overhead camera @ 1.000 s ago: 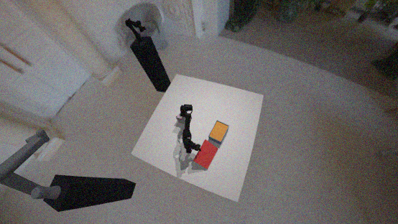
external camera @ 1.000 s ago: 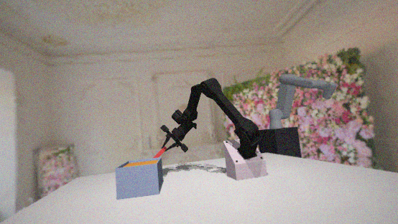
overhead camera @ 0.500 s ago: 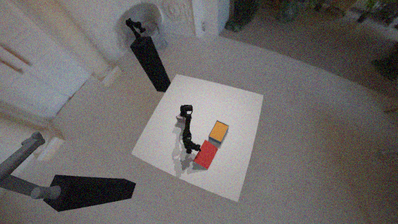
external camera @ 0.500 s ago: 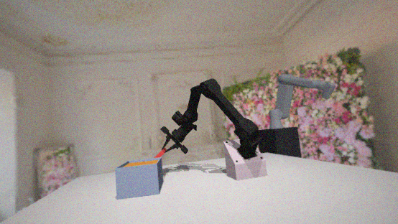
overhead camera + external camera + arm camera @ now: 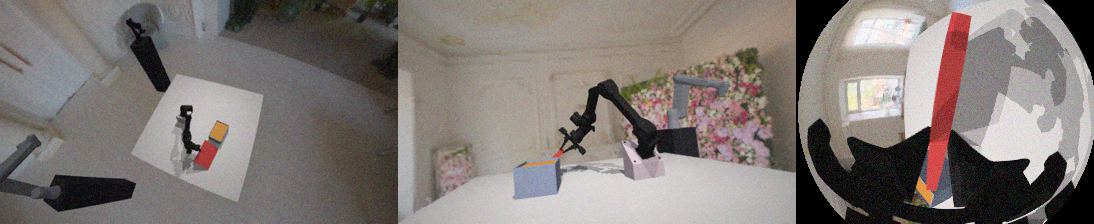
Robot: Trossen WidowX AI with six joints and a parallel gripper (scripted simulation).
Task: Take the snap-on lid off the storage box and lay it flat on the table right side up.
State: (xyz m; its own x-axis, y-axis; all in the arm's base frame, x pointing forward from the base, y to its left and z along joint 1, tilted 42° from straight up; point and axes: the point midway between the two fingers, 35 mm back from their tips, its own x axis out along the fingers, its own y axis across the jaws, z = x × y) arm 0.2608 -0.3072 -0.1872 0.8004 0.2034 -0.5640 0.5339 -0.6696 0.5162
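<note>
The red lid lies 7 cm ahead of my gripper tip, 2 cm to the right of it and 5 cm below it. The rest, counted from my gripper tip: storage box 14 cm ahead, 25 cm to the left, 6 cm below.
</note>
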